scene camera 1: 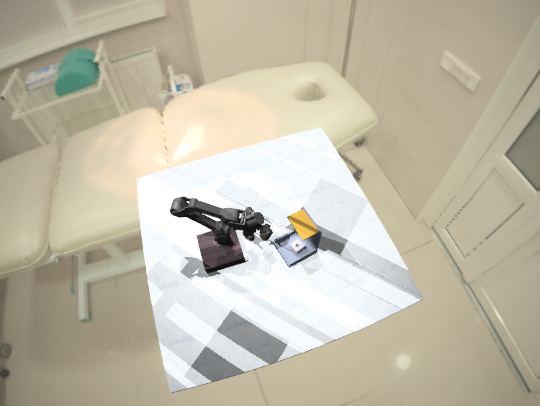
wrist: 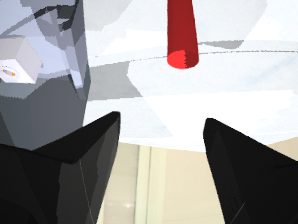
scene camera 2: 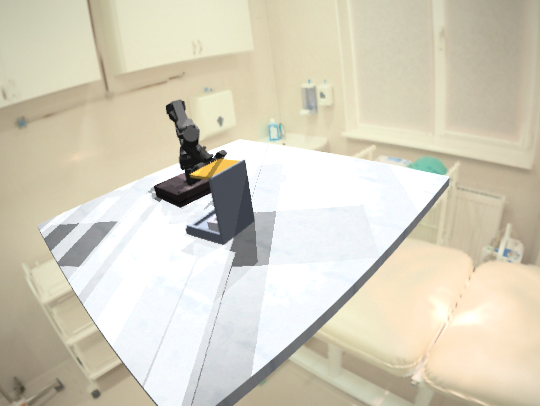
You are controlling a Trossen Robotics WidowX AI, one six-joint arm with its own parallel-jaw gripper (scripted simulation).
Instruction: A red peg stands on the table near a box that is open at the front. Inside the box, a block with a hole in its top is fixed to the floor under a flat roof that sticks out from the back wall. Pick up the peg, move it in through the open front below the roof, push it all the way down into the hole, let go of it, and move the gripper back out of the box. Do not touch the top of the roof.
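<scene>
The wrist view shows the gripper (wrist: 163, 123), while a grey back wall (scene camera 2: 230, 190) can be seen in the other view.
</scene>
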